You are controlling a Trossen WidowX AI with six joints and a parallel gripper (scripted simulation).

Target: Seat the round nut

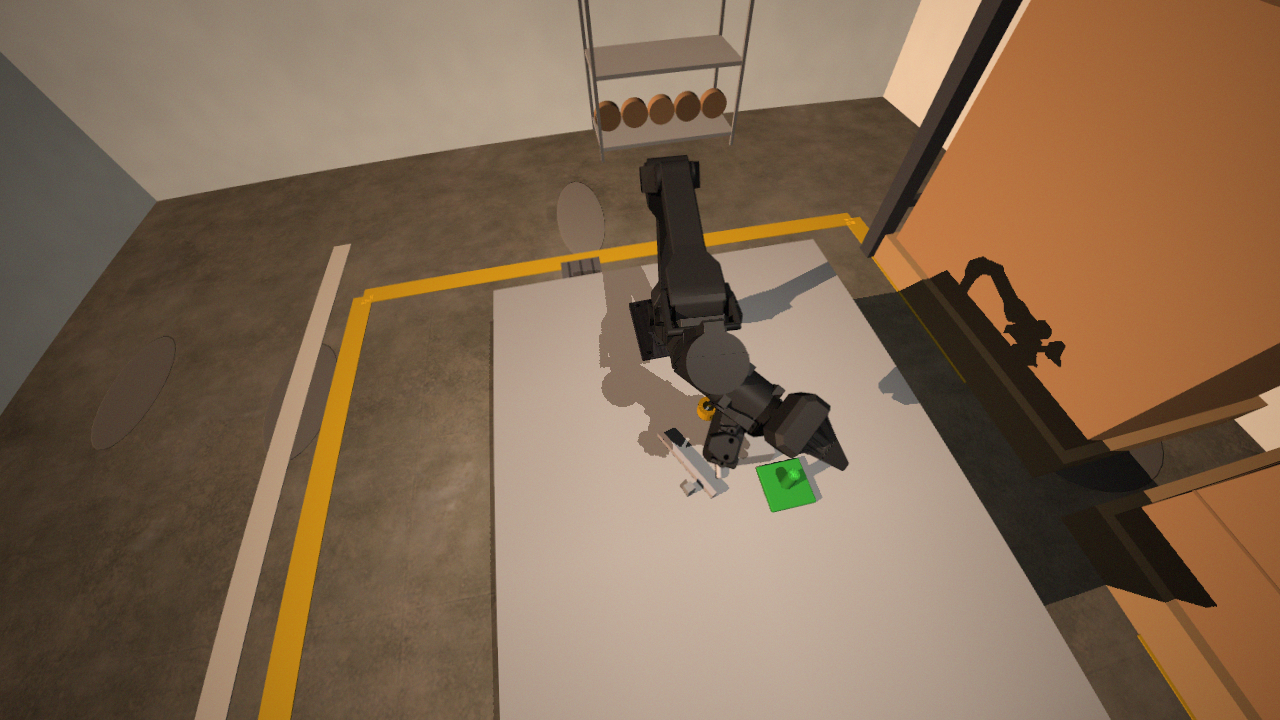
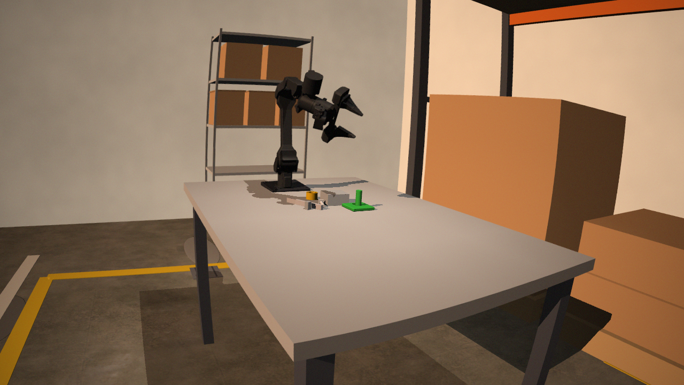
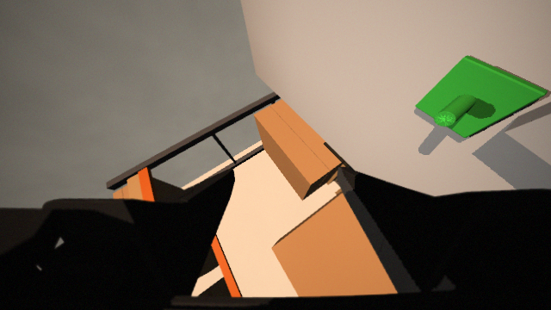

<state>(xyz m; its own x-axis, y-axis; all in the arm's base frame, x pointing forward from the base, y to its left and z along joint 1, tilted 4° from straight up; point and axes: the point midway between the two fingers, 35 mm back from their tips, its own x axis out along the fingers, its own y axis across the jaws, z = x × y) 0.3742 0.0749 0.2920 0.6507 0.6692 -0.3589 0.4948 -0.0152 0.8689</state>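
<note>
Right now the grey block is 11 cm behind my hand, 2 cm to the left of it and 26 cm below it. The rest, counted from my hand: bolt (9 cm behind, 4 cm to the right, 27 cm below).
</note>
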